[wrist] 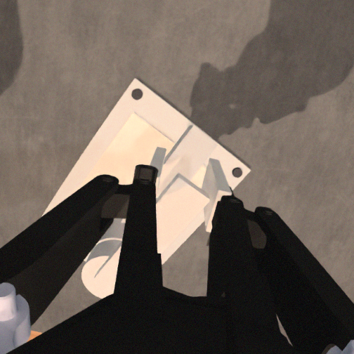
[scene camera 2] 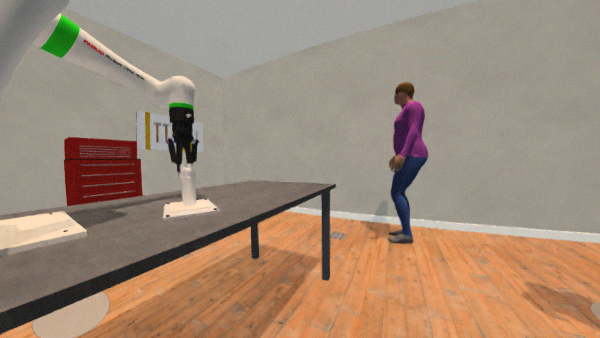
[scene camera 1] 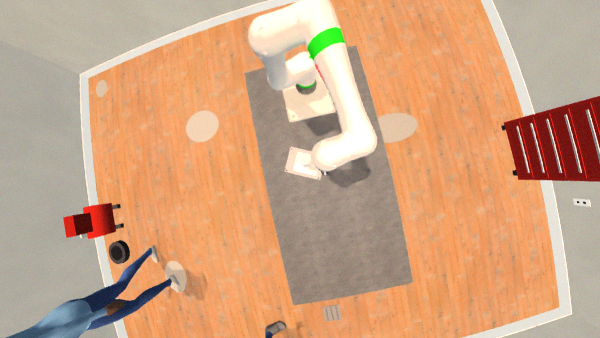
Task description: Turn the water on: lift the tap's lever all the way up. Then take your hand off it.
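Pixels of known places: arm's base at its link origin: (scene camera 1: 306,84).
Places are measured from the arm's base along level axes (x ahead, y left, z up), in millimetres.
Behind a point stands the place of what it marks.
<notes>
The white tap (scene camera 2: 189,191) @(x 512, y -159, z 55 mm) (wrist: 100,276) stands upright on a white base plate (scene camera 1: 292,161) @(x 491, y -217, z -7 mm) (scene camera 2: 175,211) (wrist: 112,122) on the grey table. Its flat lever (wrist: 183,210) extends forward from the round body in the wrist view; how high it is tilted is hard to tell. My gripper (scene camera 2: 185,164) (wrist: 183,168) points down over the tap. Its fingers are brought in to a narrow opening, with one on each side of the lever and nothing gripped. In scene camera 1 the arm covers most of the gripper and part of the tap.
The arm's white mounting plate (scene camera 1: 300,112) @(x 182, y -86, z 0 mm) (scene camera 2: 55,227) @(x 187, y -65, z 0 mm) is on the table (scene camera 1: 345,240) @(x 1085, y -2, z -16 mm) (scene camera 2: 280,192) @(x 986, y -262, z -15 mm), beside the tap's base plate. A person in a purple top (scene camera 2: 411,130) stands beyond the table. A red tool chest (scene camera 2: 102,175) stands behind it.
</notes>
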